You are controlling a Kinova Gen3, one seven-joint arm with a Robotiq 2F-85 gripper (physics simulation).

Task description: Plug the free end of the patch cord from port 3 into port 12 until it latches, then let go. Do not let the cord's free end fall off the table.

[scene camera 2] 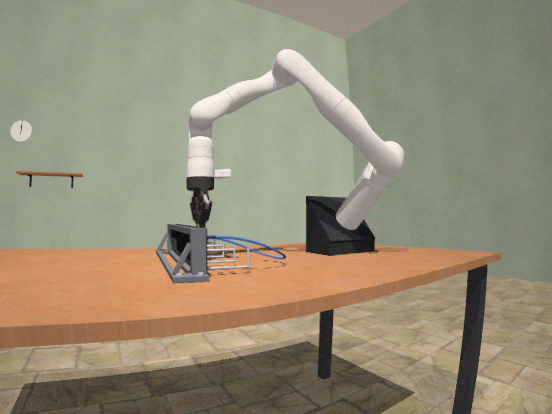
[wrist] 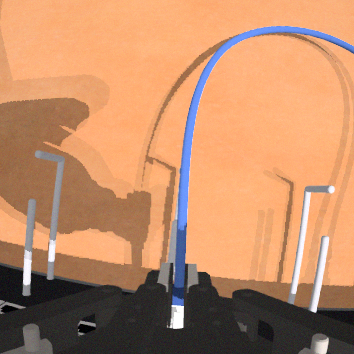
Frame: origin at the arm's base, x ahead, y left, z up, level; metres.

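Seen in the pictures: gripper, fingertip midpoint: (wrist: 178, 278); arm's base, link origin: (scene camera 2: 347, 220).
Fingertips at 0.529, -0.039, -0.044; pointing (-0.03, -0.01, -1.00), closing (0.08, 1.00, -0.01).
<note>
Pixels of each thing's middle, then the offset from my fingertips to it, as dx, dy, dz. Level surfaces: height alone.
- clear-white plug, body centre: (wrist: 175, 324) +0.026, -0.003, +0.008
- grey patch panel, body centre: (wrist: 166, 298) (scene camera 2: 193, 244) +0.020, -0.010, -0.018
- wooden table, surface height: dz -0.069
The blue patch cord (scene camera 2: 257, 247) (wrist: 186, 145) arcs above the table behind the panel; in the wrist view it runs off the right edge. My gripper (scene camera 2: 201, 223) (wrist: 178, 278) points down at the panel's top edge and is shut on the cord's free end. The clear-white plug (wrist: 177, 317) shows between the dark finger parts, directed toward the panel. The grey patch panel (scene camera 2: 199, 252) stands upright on its feet. The port numbers cannot be read, and the plug's tip and the port in front of it are hidden, so whether it is seated cannot be told.
Bent metal cord guides (scene camera 2: 248, 258) (wrist: 56, 200) stick out behind the panel, on both sides of the gripper in the wrist view. The wooden table (scene camera 2: 100, 295) (wrist: 240, 150) carries the panel and the arm's black base (scene camera 2: 325, 230).
</note>
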